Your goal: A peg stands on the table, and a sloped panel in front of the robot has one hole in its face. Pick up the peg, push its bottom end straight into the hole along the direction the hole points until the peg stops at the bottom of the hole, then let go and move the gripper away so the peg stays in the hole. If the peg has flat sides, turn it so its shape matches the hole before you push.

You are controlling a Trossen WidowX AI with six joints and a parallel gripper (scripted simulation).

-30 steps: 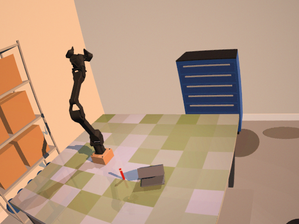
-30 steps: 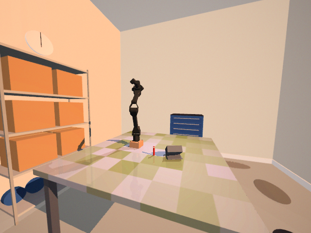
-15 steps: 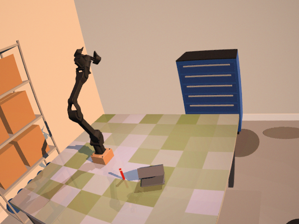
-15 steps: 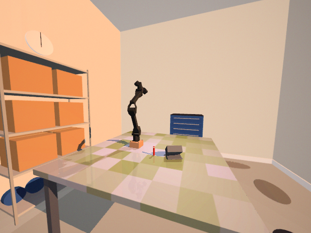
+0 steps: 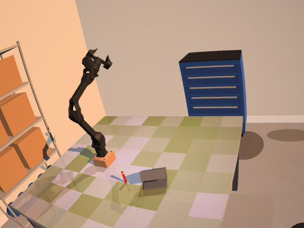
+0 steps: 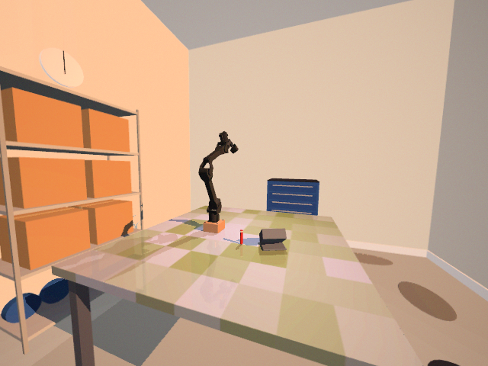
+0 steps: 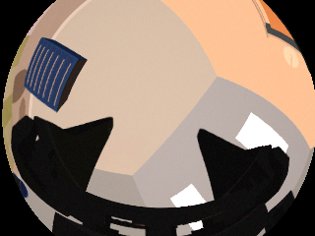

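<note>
The red peg lies 210 mm ahead of my gripper tip, 510 mm to the right of it and 610 mm below it. Also, from my gripper tip: grey sloped panel: 380 mm ahead, 480 mm to the right, 620 mm below.
</note>
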